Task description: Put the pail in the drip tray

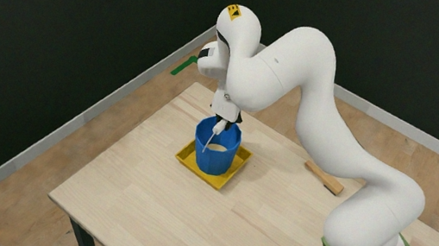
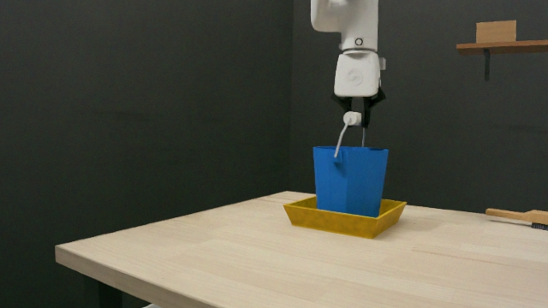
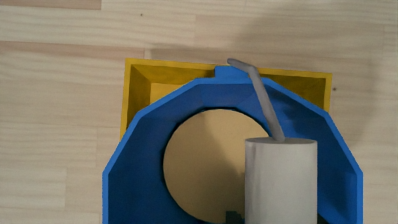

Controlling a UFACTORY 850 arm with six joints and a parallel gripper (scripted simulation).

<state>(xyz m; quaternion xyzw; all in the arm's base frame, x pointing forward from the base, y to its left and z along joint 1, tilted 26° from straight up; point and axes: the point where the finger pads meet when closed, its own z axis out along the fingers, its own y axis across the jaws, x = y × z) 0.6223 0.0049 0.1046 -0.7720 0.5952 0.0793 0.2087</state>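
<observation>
Now: the pail handle 3 cm below my hand. Also, from my hand: blue pail: 10 cm below, 1 cm ahead; then yellow drip tray: 24 cm below, 1 cm ahead.
</observation>
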